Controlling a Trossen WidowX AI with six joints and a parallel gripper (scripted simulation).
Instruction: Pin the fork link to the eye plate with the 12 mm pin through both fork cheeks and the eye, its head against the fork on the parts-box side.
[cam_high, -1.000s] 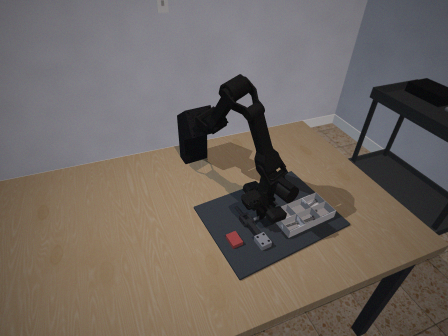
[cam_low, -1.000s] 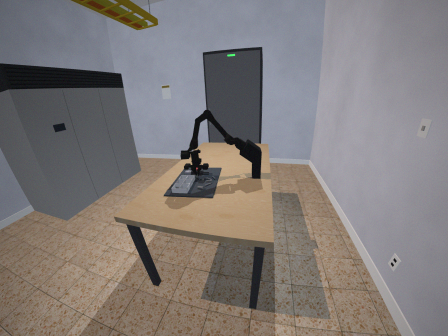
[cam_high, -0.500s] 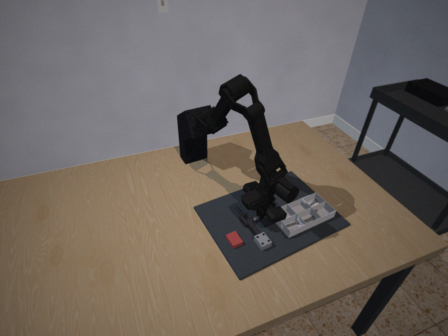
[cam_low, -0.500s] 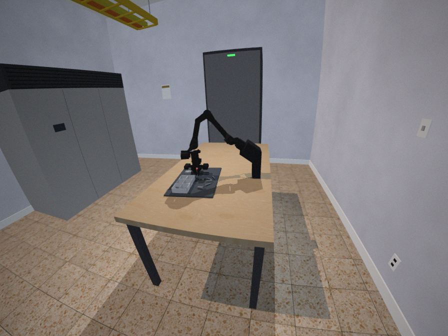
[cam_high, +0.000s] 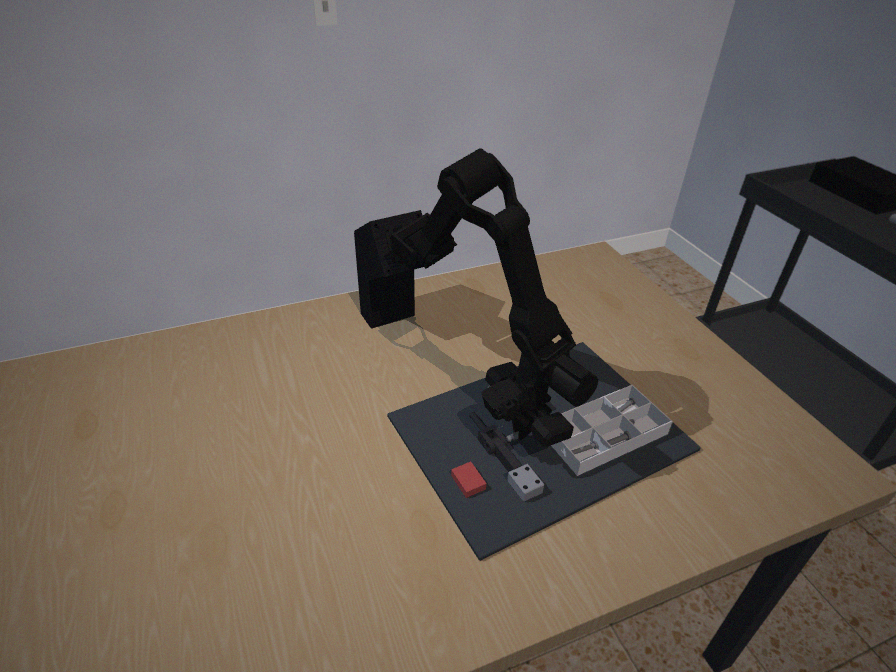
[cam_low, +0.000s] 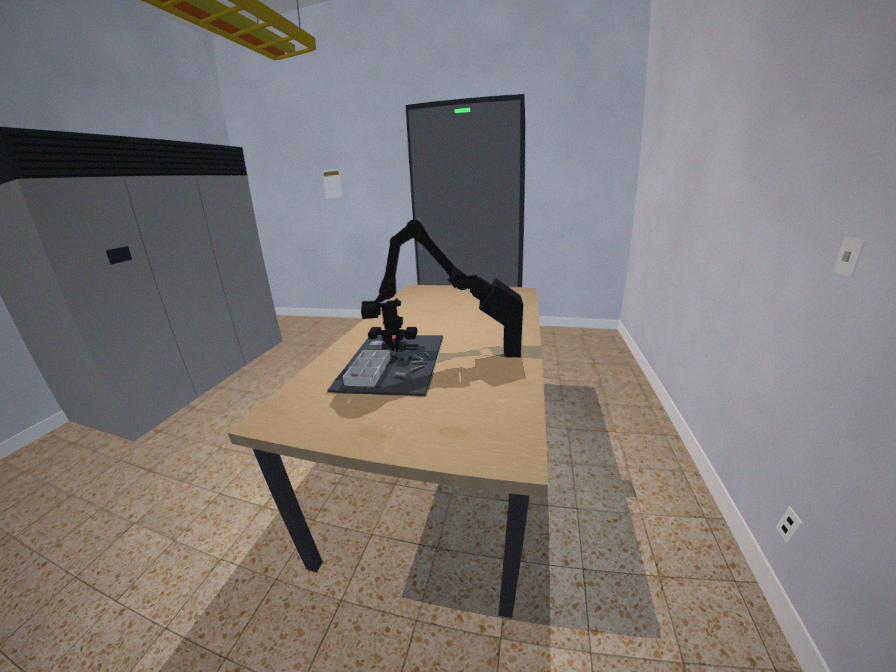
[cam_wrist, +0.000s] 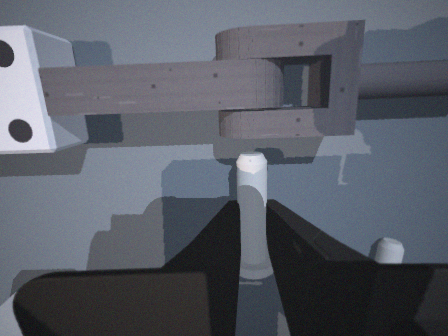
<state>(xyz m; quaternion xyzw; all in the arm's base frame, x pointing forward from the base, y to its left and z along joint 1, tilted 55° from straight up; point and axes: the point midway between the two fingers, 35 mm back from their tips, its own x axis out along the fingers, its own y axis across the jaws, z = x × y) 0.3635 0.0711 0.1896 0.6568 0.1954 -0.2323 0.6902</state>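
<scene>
Right now my hand is 3 cm above the grey pin. From my hand the other things lie so: eye plate 5 cm to the right, 3 cm below, 2 cm ahead; then light grey headed pin 6 cm behind, 4 cm below, 3 cm to the left; then mat 5 cm to the left, 5 cm below.
</scene>
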